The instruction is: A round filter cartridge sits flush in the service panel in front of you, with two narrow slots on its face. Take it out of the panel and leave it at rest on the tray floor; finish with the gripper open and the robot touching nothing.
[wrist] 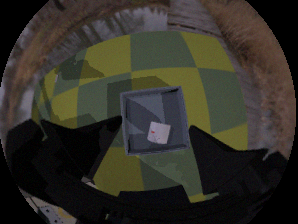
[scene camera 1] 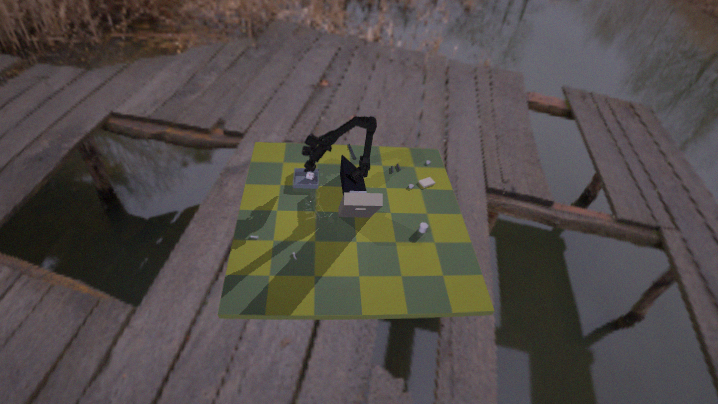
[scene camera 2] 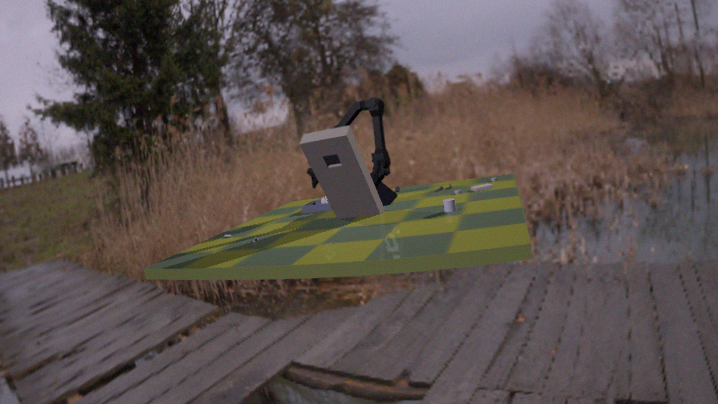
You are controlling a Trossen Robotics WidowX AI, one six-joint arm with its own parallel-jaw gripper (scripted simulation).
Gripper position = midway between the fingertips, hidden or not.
Observation:
My gripper point(wrist: 156, 123) is open and holds nothing. I also see a grey service panel point(scene camera 2: 337, 162) and a grey tray point(wrist: 140, 107).
The grey service panel also shows in scene camera 1 point(scene camera 1: 365, 205).

